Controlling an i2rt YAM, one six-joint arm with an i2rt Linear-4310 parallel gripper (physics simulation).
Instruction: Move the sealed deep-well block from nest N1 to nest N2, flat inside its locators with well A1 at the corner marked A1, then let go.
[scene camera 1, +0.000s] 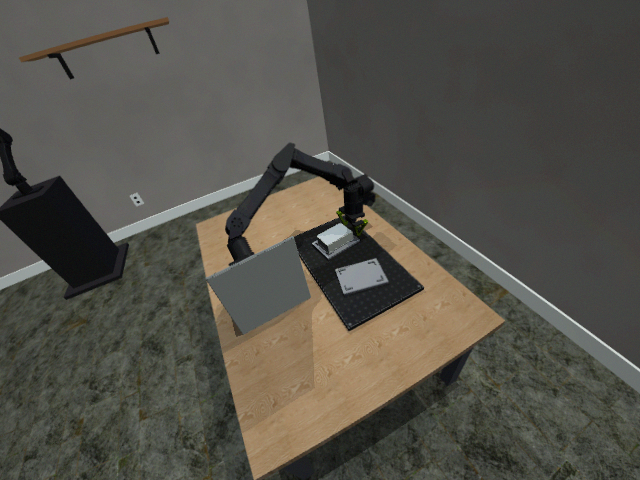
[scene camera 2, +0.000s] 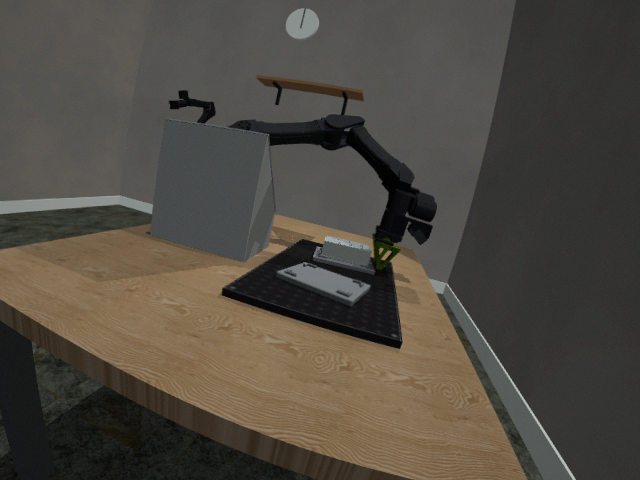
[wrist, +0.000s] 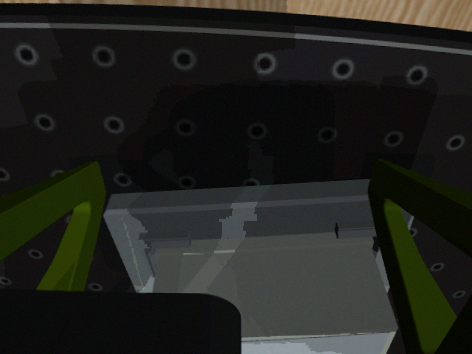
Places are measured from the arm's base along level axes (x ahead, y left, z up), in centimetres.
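Pixels of known places: gripper, fingertip midpoint: (scene camera 1: 352, 230) (scene camera 2: 377, 265) (wrist: 236, 175); arm's base at its link origin: (scene camera 1: 246, 262) (scene camera 2: 218, 161).
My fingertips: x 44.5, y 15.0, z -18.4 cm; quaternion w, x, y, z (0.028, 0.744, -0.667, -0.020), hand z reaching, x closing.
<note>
For each thing: its top centre in the pictures, then the offset to it from my fingertips. Level surfaces: height alone.
- pale sealed deep-well block at its top centre: (scene camera 2: 347, 243) (scene camera 1: 334, 233) dx -9.2, dy -2.5, dz +4.3 cm
- grey nest N1 at its top centre: (wrist: 266, 329) (scene camera 2: 344, 255) (scene camera 1: 335, 240) dx -9.2, dy -2.5, dz +0.7 cm
- black perforated board at its top centre: (wrist: 450, 307) (scene camera 2: 334, 271) (scene camera 1: 347, 259) dx -9.5, dy -13.6, dz -1.0 cm
- wooden table at its surface level: dz -2.4 cm
The pale sealed deep-well block (scene camera 1: 336, 237) (scene camera 2: 346, 251) (wrist: 295, 285) sits in the grey nest N1 (scene camera 1: 339, 251) (scene camera 2: 343, 264) (wrist: 295, 197). The other grey nest, N2 (scene camera 1: 361, 276) (scene camera 2: 323, 282), holds no block and has dark corner locators. My gripper (scene camera 1: 354, 230) (scene camera 2: 381, 267) (wrist: 236, 175) is open and points down at the end of N1 near the board's far long edge. In the wrist view its green fingers stand wide apart, the left beside the nest edge, the right overlapping its right corner. No block is between the fingertips. The A1 marks are too small to read.
Both nests are on a black perforated board (scene camera 1: 361, 311) (scene camera 2: 310, 311) (wrist: 220, 95) on the wooden table (scene camera 1: 351, 372) (scene camera 2: 258, 356). A tall grey slanted box (scene camera 1: 263, 289) (scene camera 2: 206, 186) stands beside the board, near the arm's base. Walls run behind the table.
</note>
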